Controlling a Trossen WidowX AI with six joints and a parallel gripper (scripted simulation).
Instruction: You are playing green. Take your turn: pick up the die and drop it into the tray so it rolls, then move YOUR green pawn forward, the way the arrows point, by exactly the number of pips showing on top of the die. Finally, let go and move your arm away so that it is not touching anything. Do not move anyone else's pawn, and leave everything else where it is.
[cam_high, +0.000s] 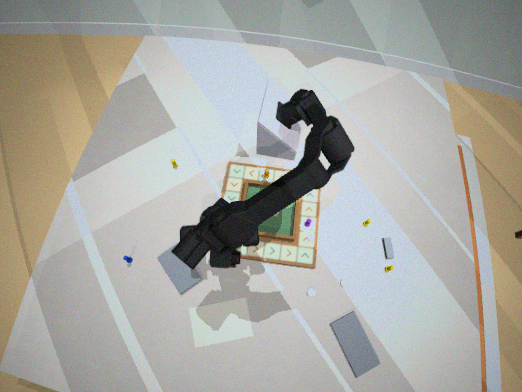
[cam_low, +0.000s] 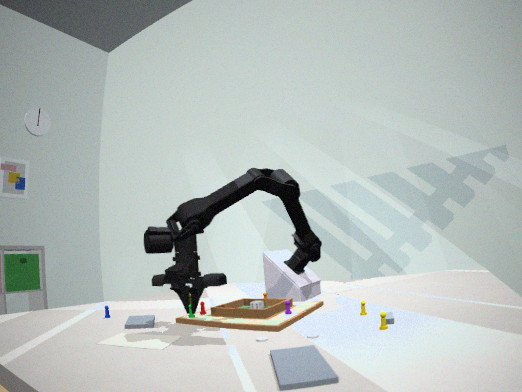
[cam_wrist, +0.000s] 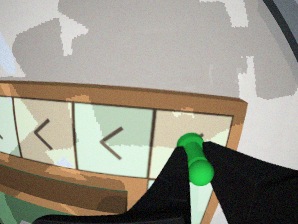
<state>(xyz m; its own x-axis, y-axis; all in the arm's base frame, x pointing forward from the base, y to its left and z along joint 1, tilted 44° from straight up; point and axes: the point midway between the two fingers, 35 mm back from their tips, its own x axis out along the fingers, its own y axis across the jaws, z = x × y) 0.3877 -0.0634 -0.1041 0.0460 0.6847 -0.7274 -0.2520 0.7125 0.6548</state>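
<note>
Right now my gripper tip is 5 cm past the red pawn and 1 cm below it. From my gripper tip the other things lie so: white die 13 cm to the left, 12 cm behind; then green pawn 1 cm above; then green-felt tray 12 cm behind, 11 cm to the left, 1 cm below.
</note>
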